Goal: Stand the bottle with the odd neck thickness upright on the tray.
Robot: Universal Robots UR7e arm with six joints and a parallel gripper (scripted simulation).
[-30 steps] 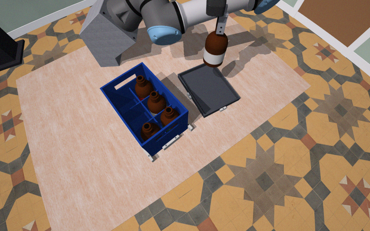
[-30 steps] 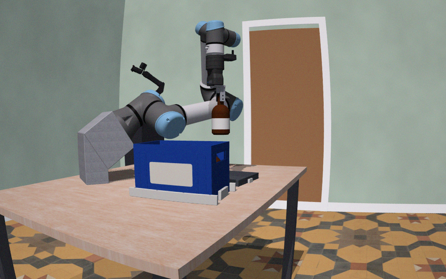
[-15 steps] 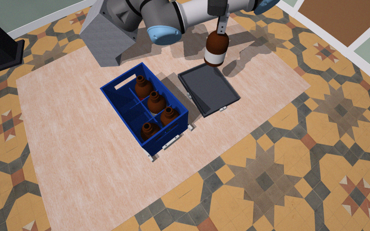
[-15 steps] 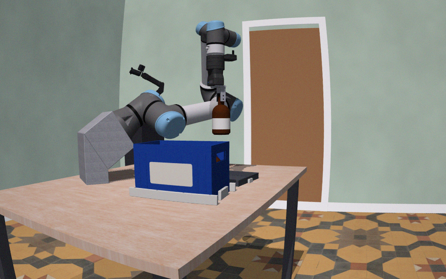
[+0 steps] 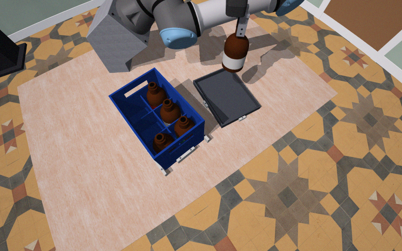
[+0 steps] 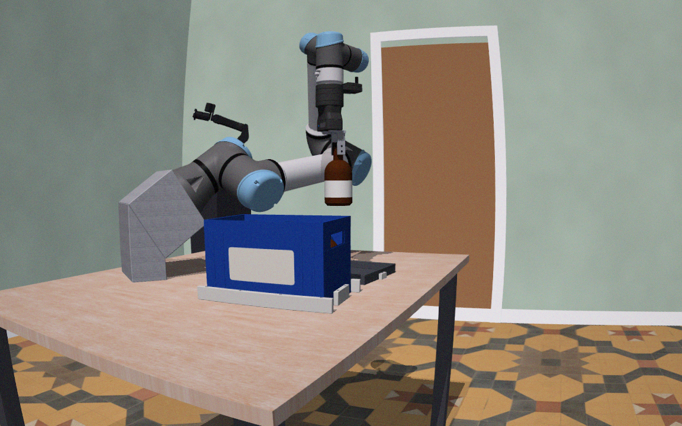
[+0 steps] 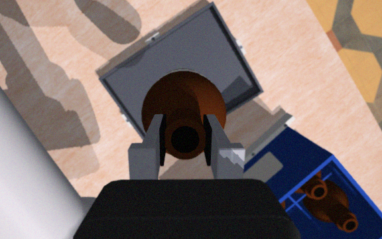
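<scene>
Now: hand 33 cm above the dark tray. Also, from my hand: glass bottle 28 cm to the right, 25 cm below, 4 cm behind; then blue crate 29 cm to the right, 26 cm below, 6 cm ahead.
</scene>
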